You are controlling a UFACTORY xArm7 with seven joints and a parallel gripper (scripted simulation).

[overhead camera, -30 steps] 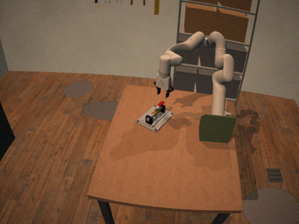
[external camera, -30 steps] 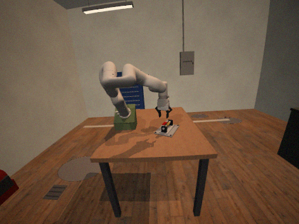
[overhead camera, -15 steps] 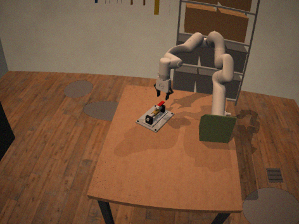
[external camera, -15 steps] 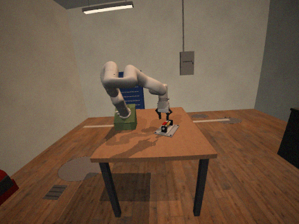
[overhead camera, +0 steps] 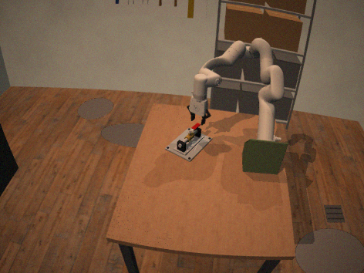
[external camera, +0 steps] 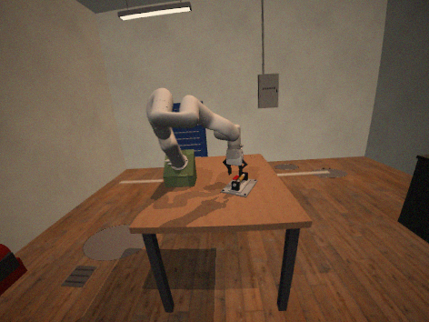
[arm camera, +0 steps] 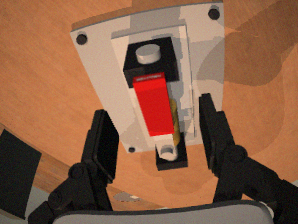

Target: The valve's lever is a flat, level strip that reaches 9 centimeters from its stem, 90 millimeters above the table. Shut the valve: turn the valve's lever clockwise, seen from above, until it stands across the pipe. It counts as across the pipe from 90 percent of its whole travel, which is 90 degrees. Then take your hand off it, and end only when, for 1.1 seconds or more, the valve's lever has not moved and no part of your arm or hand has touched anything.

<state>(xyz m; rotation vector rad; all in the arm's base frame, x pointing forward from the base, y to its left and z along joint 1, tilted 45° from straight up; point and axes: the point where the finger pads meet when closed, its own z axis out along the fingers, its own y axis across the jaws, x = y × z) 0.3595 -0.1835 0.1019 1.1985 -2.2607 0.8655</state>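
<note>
Now: hand 3 cm short of the red lever, 4 cm to the right of it and 4 cm above it.
</note>
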